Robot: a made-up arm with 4 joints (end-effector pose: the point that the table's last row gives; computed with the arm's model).
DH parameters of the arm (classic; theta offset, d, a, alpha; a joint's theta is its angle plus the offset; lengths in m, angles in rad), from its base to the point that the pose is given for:
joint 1: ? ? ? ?
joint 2: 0 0.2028 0.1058 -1.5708
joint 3: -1.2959 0 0.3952 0
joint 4: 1.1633 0 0.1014 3.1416
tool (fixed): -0.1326 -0.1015 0 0
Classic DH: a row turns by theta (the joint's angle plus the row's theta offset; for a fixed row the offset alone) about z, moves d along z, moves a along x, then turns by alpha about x.
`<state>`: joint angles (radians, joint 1 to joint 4).
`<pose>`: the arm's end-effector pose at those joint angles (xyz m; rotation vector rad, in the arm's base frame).
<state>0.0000 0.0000 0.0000 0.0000</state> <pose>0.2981 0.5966 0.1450 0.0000 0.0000 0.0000</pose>
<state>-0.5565 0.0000 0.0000 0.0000</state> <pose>0.5682 0.3491 0.1450 0.0000 0.0000 -0.5565</pose>
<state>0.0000 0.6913 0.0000 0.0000</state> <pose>0.1614 0.5966 -0.0316 0.0000 0.6913 0.0000</pose>
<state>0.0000 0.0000 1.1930 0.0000</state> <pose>0.5329 0.1549 0.1450 0.0000 0.0000 -1.1930</pose>
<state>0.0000 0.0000 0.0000 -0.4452</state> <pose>0.2825 0.6385 0.1450 0.0000 0.0000 0.4452</pose>
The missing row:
joint 1: 0 0.2465 -0.0155 -1.5708
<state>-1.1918 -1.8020 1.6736 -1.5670</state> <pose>0.0376 0.0670 0.8290 -0.9813 -1.6275 -0.9098</pose>
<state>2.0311 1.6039 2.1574 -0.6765</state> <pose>0.2332 -0.0291 -0.1355 -1.5927 -0.2984 0.4258</pose>
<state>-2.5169 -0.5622 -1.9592 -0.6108</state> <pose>0.3462 0.0016 -0.0412 -0.3166 0.4647 0.0517</pose>
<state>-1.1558 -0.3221 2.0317 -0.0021</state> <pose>0.0017 -0.3971 0.2662 -0.2103 0.4503 3.0582</pose>
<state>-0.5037 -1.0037 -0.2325 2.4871</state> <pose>0.3408 0.3959 0.2505 1.0512 -0.8771 -2.4494</pose>
